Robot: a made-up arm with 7 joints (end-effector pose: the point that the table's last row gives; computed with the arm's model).
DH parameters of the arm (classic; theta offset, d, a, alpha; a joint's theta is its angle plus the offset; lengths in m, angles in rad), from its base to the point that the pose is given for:
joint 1: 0 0.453 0 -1.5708
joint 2: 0 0 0 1.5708
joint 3: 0 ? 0.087 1.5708
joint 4: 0 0 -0.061 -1.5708
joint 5: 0 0.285 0 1.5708
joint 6: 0 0 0.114 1.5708
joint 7: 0 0 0 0
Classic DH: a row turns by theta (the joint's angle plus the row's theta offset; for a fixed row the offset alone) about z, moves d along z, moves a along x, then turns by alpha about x.
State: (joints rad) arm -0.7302 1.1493 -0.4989 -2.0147 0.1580 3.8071 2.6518
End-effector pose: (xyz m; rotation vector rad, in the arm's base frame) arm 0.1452 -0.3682 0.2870 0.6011 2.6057 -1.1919
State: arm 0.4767 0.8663 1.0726 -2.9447 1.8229 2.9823 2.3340
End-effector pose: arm 0.0028 0.1194 0.2640 0.4607 -2.1723 -0.0963
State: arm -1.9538 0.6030 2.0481 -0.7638 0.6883 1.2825 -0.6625
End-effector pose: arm 0.2085 -0.2505 0.9800 -1.6847 -1.0677 -1.3477
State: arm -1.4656 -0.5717 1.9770 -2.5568 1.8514 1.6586 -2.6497
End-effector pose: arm 0.3220 0.0974 0.3076 -1.3356 -1.6985 -0.7970
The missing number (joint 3, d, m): 0.212
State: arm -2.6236 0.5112 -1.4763 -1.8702 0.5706 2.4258 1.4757
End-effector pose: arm -0.3317 0.3548 0.6574 -2.5125 -0.6744 0.1673
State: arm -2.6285 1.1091 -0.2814 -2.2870 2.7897 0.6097 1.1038
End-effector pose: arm -0.2903 -0.0560 0.1009 1.0006 -0.0305 -1.2766
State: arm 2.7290 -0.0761 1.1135 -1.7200 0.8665 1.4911 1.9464
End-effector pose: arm -0.3546 -0.3275 0.6756 1.3769 1.8695 -0.0249
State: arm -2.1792 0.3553 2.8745 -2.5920 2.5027 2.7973 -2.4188
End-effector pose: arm 0.2289 0.1124 0.4536 -2.0317 -0.7107 -1.1950
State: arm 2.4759 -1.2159 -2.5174 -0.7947 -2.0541 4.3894 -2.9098
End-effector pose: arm 0.3881 -0.1363 0.4595 -1.3131 0.8233 0.0010
